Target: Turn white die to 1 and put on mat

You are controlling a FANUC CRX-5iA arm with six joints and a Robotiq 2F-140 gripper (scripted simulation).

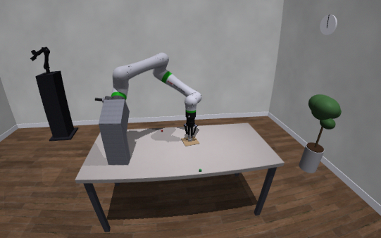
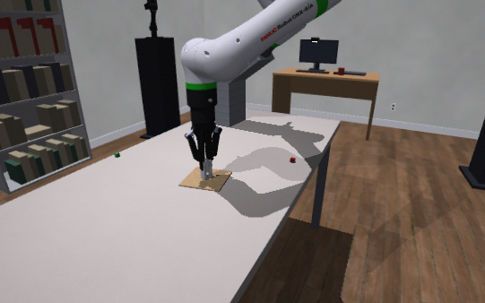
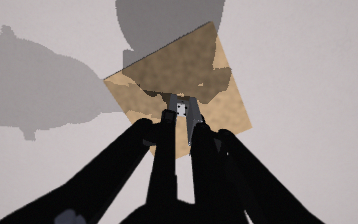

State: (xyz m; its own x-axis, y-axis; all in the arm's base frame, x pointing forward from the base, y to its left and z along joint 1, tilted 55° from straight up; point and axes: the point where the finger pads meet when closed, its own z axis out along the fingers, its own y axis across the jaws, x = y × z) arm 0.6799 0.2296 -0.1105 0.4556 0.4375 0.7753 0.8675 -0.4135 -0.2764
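Right now my hand is 3 cm above the white die. The rest, counted from my hand: red die 25 cm behind, 24 cm to the left, 3 cm below; tan mat 4 cm below; green die 44 cm to the right, 3 cm below, 1 cm behind.
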